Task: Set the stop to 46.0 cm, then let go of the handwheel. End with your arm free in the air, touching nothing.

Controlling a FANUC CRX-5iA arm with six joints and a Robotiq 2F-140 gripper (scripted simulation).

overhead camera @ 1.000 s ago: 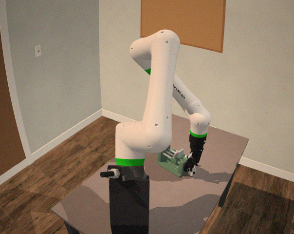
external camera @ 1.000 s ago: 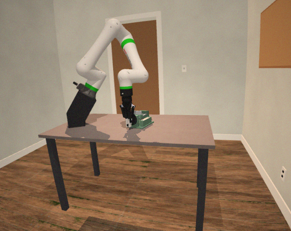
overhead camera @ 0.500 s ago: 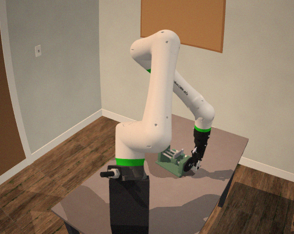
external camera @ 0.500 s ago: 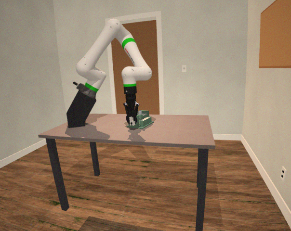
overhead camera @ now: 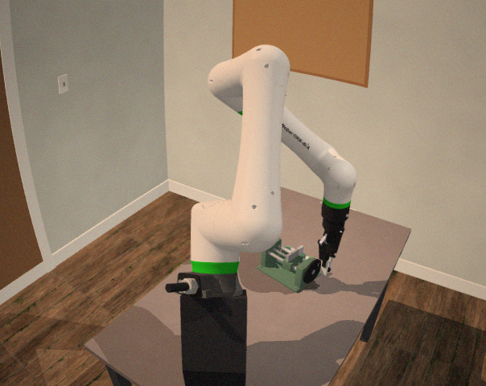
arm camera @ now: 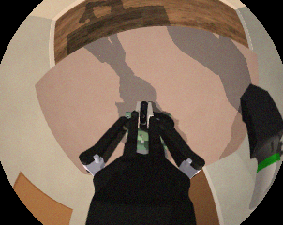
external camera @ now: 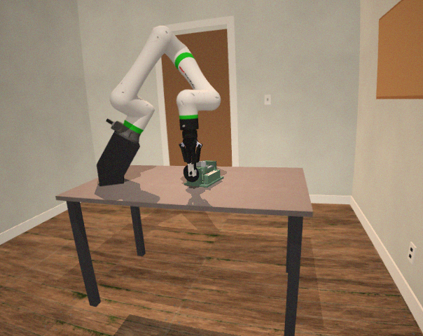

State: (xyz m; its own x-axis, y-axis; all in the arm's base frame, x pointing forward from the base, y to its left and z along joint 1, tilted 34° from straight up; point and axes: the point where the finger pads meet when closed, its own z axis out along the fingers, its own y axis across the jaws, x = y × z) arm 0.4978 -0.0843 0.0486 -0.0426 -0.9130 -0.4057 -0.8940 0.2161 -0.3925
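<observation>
My gripper is now 1 cm past the black handwheel, 2 cm to the right of it and 2 cm above it. From my hand the other things lie so: green stop fixture: 1 cm behind, 12 cm to the left, 2 cm below.
</observation>
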